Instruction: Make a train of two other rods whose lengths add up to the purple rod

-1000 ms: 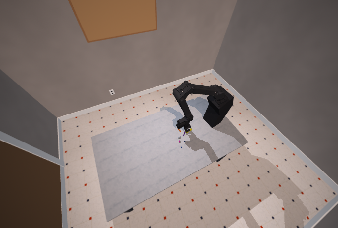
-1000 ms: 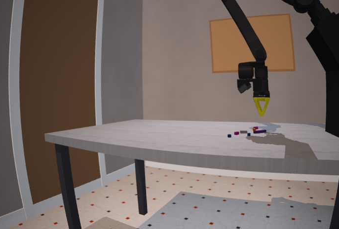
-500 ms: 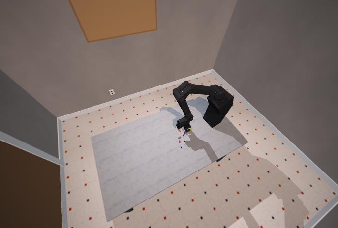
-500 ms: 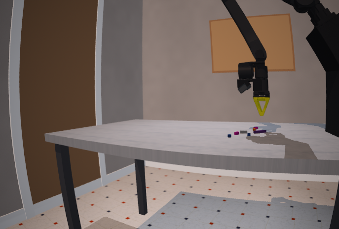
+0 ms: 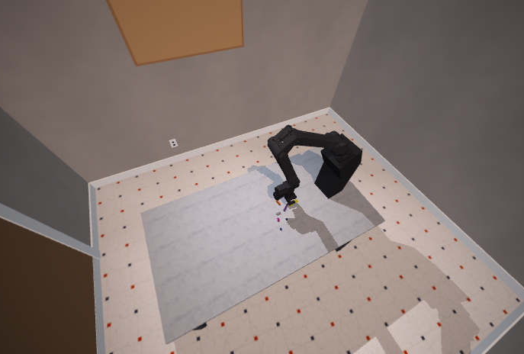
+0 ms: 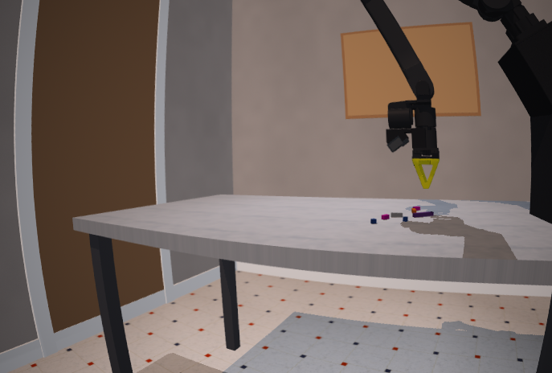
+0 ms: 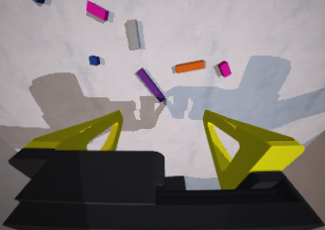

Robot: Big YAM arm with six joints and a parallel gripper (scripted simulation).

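Right now my hand is 7 cm short of the grey rod, 5 cm to the right of it and 8 cm above it. Also, from my hand: orange rod 4 cm ahead, 3 cm to the right, 8 cm below; purple rod 2 cm to the left, 8 cm below.
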